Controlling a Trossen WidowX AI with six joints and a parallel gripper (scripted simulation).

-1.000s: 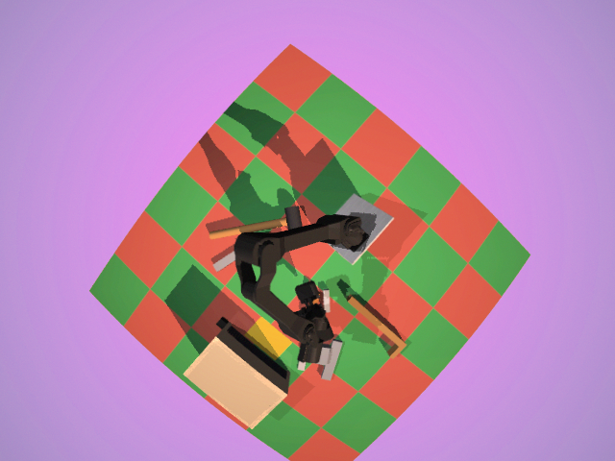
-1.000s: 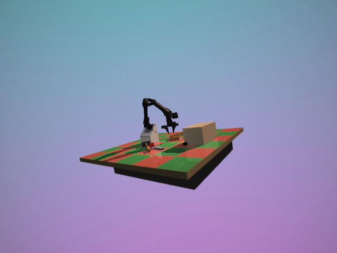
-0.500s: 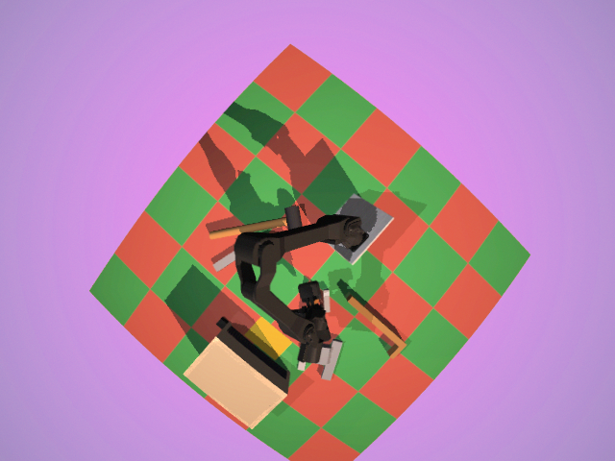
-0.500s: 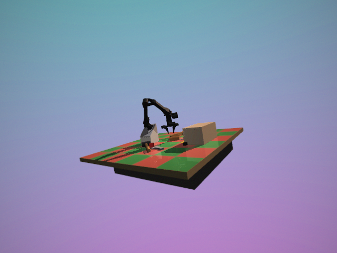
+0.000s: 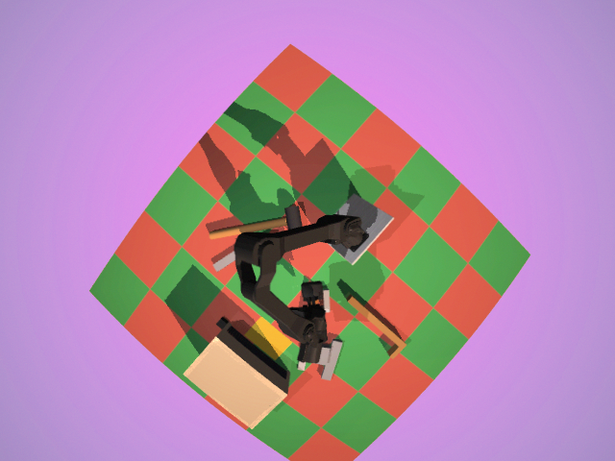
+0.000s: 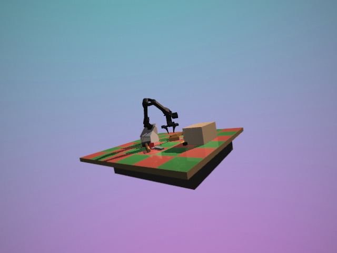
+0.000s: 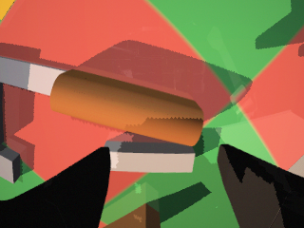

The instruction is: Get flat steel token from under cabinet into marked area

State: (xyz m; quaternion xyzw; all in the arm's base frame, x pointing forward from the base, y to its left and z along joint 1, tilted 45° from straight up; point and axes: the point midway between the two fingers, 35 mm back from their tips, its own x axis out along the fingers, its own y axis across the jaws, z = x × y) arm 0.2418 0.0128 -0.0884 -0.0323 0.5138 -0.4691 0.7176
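The pale bar is 70 mm below my gripper tip, 40 mm to the left of it and 30 mm behind it. From my gripper tip the other things lie so: grey block: 150 mm to the left, 130 mm ahead, 60 mm below; grey bar: 210 mm to the left, 120 mm ahead, 70 mm below; red cube: 270 mm to the right, 60 mm below, 40 mm behind.
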